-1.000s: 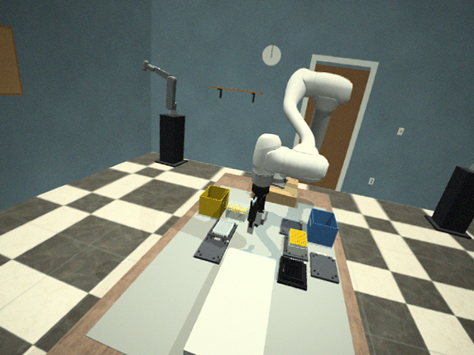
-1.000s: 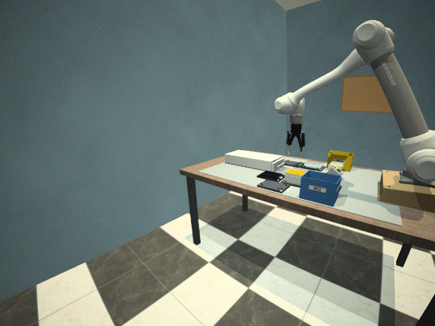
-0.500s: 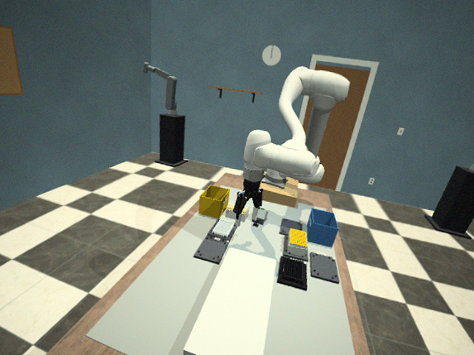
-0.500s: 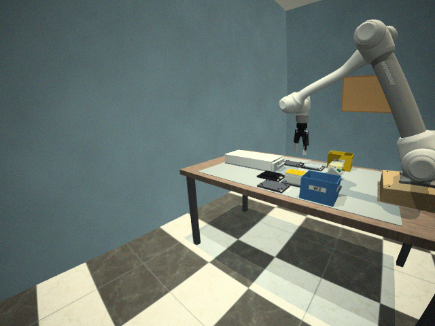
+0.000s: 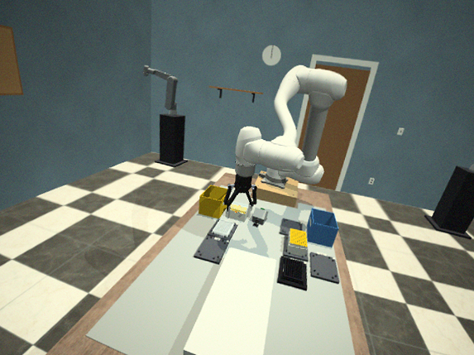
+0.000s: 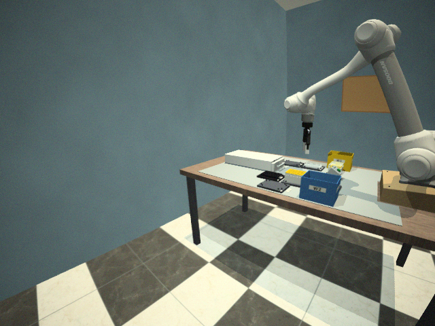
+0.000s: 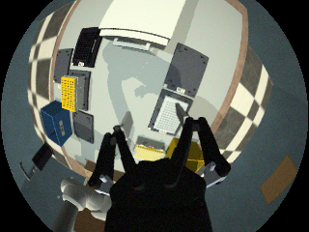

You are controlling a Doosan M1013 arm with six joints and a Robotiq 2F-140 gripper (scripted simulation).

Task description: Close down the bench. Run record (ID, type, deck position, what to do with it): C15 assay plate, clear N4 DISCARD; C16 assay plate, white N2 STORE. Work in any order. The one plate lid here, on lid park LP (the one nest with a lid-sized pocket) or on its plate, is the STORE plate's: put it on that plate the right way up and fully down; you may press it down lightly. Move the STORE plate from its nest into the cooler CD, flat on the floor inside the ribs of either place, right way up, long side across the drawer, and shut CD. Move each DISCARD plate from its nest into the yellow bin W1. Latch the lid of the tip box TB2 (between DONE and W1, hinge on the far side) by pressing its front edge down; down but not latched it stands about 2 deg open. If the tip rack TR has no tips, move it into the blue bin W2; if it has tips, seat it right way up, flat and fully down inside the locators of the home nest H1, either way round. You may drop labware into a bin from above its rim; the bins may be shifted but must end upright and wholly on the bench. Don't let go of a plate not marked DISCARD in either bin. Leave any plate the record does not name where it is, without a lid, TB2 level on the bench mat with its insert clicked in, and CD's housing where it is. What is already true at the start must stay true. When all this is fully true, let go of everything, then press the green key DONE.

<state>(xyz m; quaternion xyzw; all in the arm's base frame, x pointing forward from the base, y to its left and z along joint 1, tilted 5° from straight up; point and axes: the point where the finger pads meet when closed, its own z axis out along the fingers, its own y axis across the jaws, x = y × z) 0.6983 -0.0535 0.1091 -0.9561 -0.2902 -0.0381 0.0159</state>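
Now: the clear plate 140 mm below my hand, 80 mm to the right of it and 40 mm behind it. Round my hand: tip box TB2: 220 mm behind, 120 mm below, 70 mm to the right; done key block: 250 mm behind, 110 mm below, 60 mm to the left; grey nest: 150 mm below, 130 mm ahead, 70 mm to the right.
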